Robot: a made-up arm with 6 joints.
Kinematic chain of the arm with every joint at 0, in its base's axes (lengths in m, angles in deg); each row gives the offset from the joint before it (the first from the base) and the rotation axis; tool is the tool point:
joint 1: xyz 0 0 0.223 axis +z
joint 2: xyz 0 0 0 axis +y
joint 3: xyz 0 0 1.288 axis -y
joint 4: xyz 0 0 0 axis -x
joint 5: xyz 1.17 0 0 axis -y
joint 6: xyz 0 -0.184 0 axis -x
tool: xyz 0 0 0
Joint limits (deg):
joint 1: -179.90..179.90
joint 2: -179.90..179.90
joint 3: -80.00..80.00
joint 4: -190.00..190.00
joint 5: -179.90..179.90
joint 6: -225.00..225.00
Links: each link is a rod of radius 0.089 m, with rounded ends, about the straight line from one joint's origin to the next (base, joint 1, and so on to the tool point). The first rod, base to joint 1, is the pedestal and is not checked.
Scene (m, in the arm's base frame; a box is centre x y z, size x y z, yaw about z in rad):
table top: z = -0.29
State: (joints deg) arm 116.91 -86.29 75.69 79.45 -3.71 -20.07
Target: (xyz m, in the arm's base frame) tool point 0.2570 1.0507 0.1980
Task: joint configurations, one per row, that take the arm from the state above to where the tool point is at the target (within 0.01 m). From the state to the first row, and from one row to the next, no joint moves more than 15 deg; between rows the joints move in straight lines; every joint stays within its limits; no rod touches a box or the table.
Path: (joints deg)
1: 112.80 -73.13 62.09 78.19 -3.71 -20.07
2: 108.68 -59.96 48.50 76.93 -3.71 -20.07
3: 104.57 -46.80 34.90 75.67 -3.71 -20.07
4: 100.46 -33.63 21.30 74.42 -3.71 -20.07
5: 96.34 -20.47 7.71 73.16 -3.71 -20.07
6: 92.23 -7.30 -5.89 71.90 -3.71 -20.07
7: 88.12 5.86 -19.49 70.64 -3.71 -20.07
8: 84.00 19.02 -33.09 69.38 -3.71 -20.07
9: 79.89 32.19 -46.68 68.12 -3.71 -20.07

